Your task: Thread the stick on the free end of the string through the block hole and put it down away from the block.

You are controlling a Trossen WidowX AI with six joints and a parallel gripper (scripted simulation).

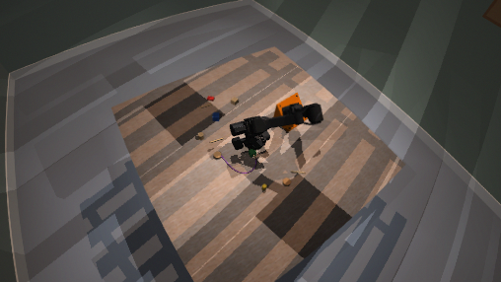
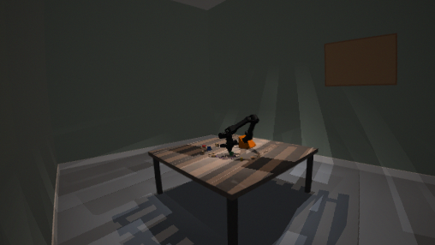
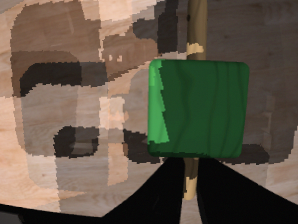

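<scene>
Now: gripper tip 30 mm to the right of the green wooden block. The rest, counted from my gripper tip: thin wooden stick 10 mm ahead, 40 mm to the left, 10 mm above; round wooden button 160 mm ahead, 50 mm to the right; cylinder 190 mm ahead, 200 mm to the right, 10 mm above.
</scene>
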